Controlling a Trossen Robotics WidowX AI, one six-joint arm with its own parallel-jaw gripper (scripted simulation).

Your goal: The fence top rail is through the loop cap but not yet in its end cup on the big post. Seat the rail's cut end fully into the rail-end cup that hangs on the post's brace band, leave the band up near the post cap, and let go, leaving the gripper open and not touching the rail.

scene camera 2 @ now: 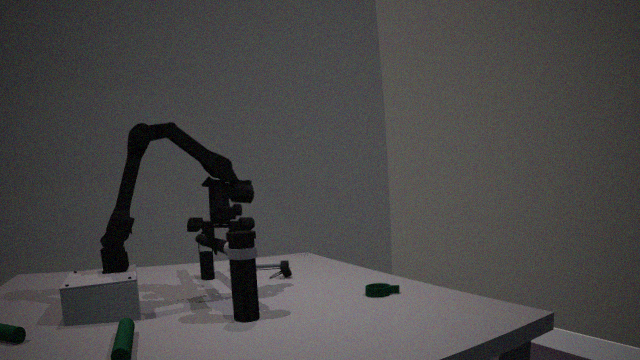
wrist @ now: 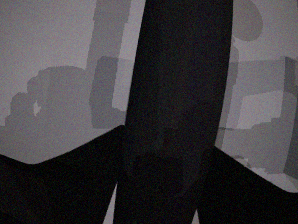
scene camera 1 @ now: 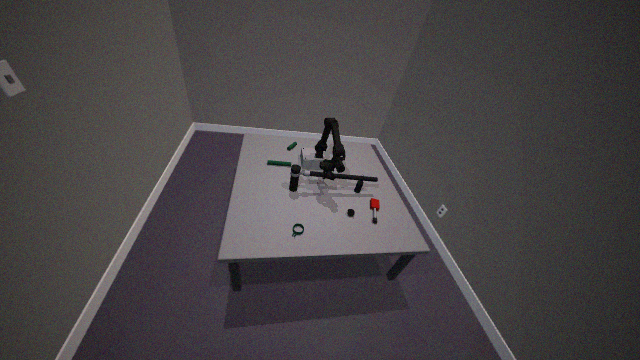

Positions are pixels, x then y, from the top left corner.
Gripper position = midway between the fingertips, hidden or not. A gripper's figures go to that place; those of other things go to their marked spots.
Scene:
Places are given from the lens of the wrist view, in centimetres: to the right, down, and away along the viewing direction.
my gripper [wrist: 160, 139]: 1, 2, 10
top rail [wrist: 179, 77]: 1, -1, 5

